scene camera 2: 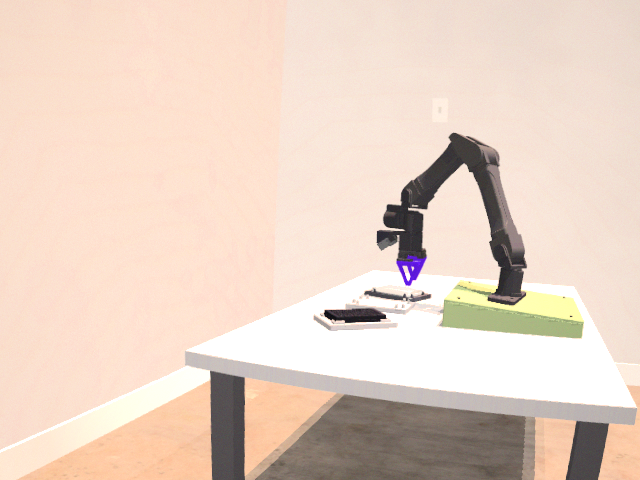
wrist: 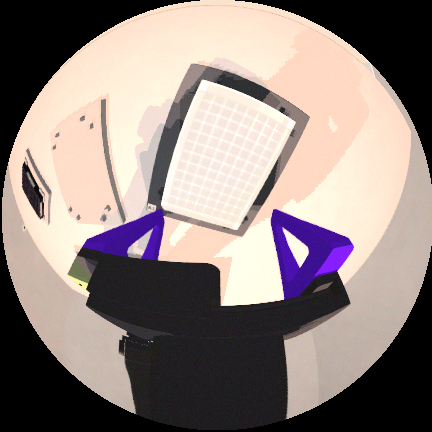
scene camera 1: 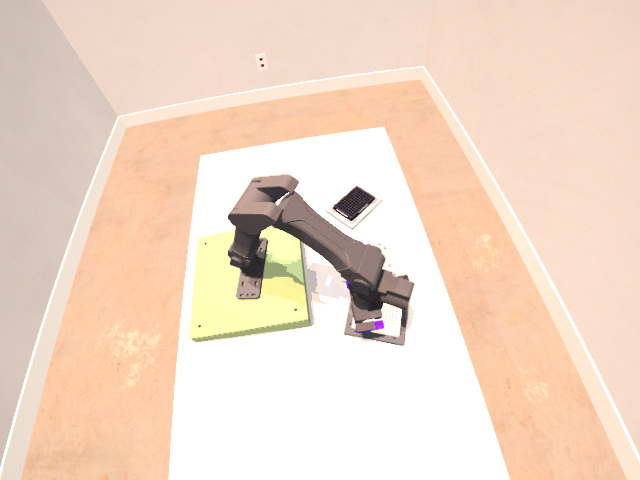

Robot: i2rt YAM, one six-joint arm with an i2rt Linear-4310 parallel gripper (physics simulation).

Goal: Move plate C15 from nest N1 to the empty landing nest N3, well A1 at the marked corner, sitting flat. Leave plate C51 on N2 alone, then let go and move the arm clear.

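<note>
A white gridded plate [scene camera 1: 392,317] [scene camera 2: 390,291] [wrist: 227,160] sits in a dark nest [scene camera 1: 392,339] [scene camera 2: 379,296] [wrist: 179,120]. My gripper [scene camera 1: 364,305] [scene camera 2: 408,284] [wrist: 217,214] is open and empty, pointing straight down above this nest, its purple fingertips a little over the plate's height. A white nest with small pegs [scene camera 2: 379,305] [wrist: 80,170] stands beside it with no plate; the arm partly hides it in scene camera 1. A black plate [scene camera 1: 354,202] [scene camera 2: 354,315] [wrist: 33,191] sits in another white nest [scene camera 1: 356,220] [scene camera 2: 356,325]. I cannot read the plate names.
The arm stands on a yellow-green base block [scene camera 1: 222,289] [scene camera 2: 511,322] [wrist: 82,272] on the white table [scene camera 1: 310,413] [scene camera 2: 413,361]. A small marked label [wrist: 151,207] shows at a corner of the dark nest in the wrist view.
</note>
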